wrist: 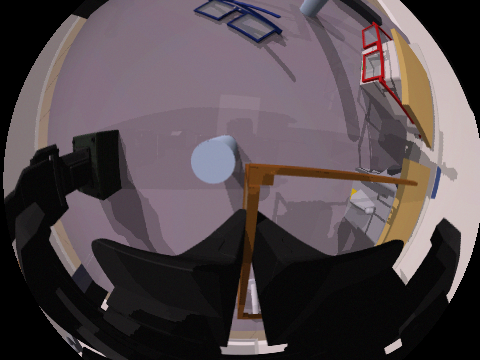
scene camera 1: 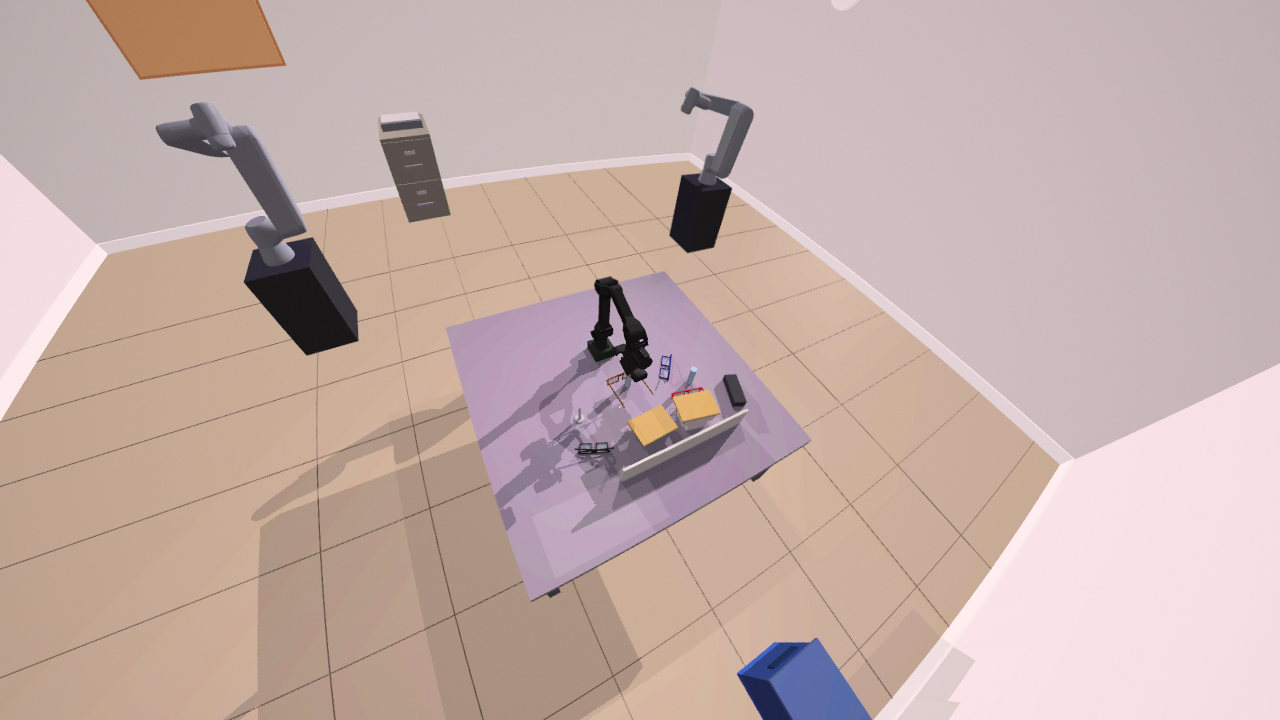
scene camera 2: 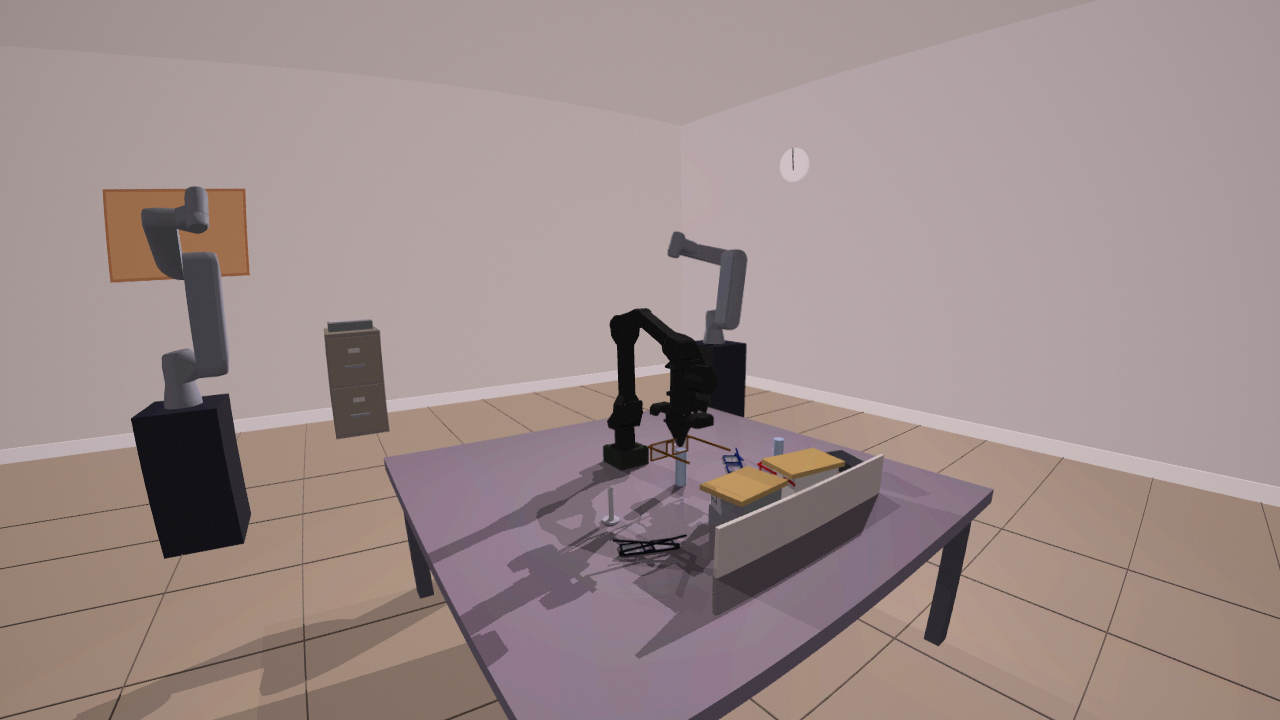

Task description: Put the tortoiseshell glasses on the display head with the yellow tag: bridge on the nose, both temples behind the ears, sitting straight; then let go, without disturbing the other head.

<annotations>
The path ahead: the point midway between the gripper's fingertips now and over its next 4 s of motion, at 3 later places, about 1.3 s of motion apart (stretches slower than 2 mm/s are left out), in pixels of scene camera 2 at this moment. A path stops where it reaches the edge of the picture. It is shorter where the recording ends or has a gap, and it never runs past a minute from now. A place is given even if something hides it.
The gripper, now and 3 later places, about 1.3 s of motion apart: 679, 446; 679, 456; 679, 464; 688, 469
</annotations>
